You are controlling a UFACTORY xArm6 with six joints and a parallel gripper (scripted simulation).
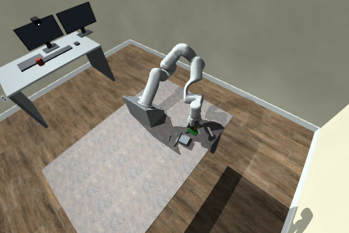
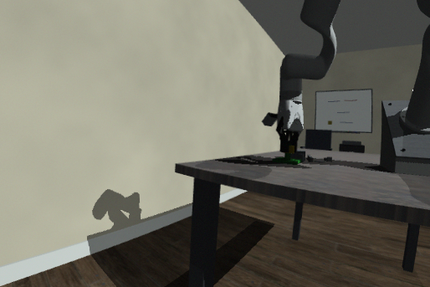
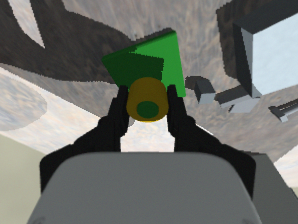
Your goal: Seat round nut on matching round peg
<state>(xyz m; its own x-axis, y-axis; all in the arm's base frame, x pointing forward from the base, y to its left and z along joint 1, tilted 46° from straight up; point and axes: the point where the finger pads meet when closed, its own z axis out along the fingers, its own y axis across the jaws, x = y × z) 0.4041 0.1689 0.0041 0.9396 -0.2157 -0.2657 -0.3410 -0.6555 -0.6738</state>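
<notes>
Right now the grey block is 13 cm to the right of my hand and 4 cm below it.
</notes>
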